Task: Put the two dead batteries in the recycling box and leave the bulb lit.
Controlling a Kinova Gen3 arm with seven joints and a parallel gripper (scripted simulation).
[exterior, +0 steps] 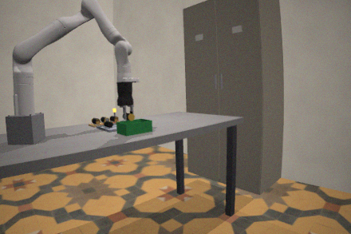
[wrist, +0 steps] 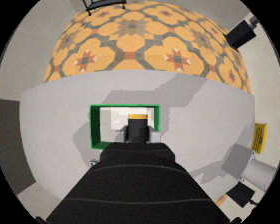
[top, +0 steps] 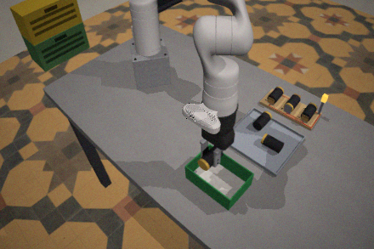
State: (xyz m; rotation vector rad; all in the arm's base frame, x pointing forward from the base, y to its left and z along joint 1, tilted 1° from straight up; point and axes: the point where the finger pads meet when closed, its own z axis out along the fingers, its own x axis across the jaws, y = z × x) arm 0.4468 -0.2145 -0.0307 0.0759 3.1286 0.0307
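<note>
My gripper is now 30 mm short of the green recycling box and 80 mm above it.
</note>
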